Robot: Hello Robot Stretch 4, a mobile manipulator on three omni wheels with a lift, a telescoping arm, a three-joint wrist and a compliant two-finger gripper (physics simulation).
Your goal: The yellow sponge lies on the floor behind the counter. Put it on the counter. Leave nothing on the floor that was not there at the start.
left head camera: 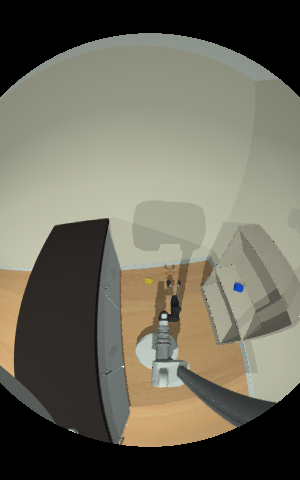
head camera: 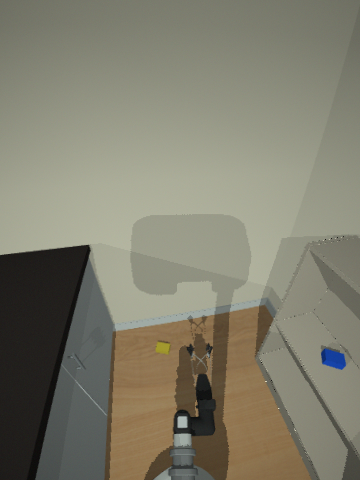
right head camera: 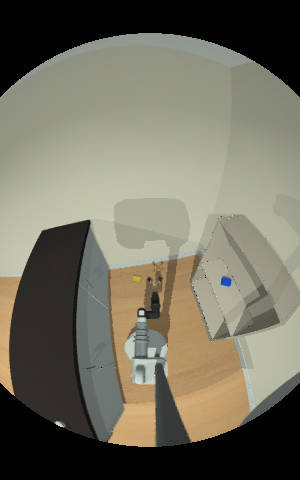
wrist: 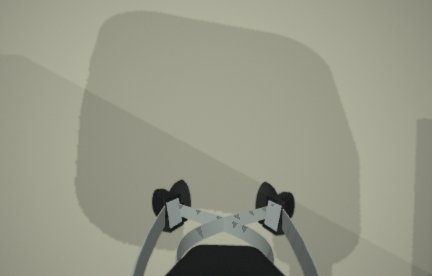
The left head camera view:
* counter: 67,339
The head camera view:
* counter: 63,330
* shelf unit: 318,285
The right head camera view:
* counter: 63,352
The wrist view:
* my gripper: 222,197
